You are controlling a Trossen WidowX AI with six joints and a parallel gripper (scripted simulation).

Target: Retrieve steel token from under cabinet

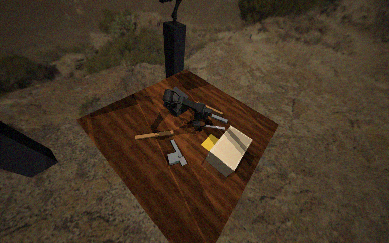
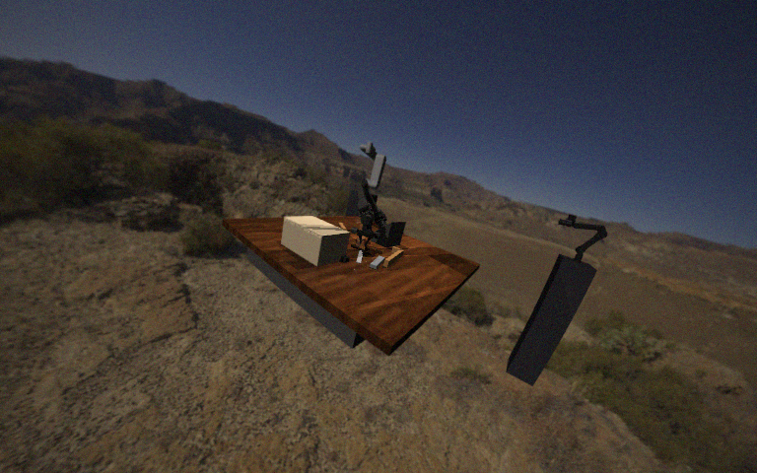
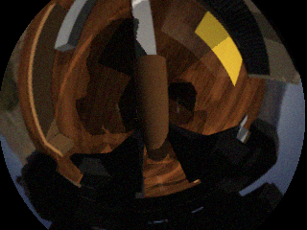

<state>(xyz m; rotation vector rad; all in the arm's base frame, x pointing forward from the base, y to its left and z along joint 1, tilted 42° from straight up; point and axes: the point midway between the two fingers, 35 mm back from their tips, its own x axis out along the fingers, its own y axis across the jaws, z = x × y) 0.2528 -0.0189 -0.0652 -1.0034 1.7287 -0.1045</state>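
Now: the grey scraper 310 mm to the right of my gripper tip and 100 mm ahead of it. Round my gripper tip: steel token: 300 mm ahead, 90 mm to the right, 10 mm below; then wooden stick: 330 mm to the right, 160 mm behind; then grey bar: 210 mm to the left, 130 mm ahead.
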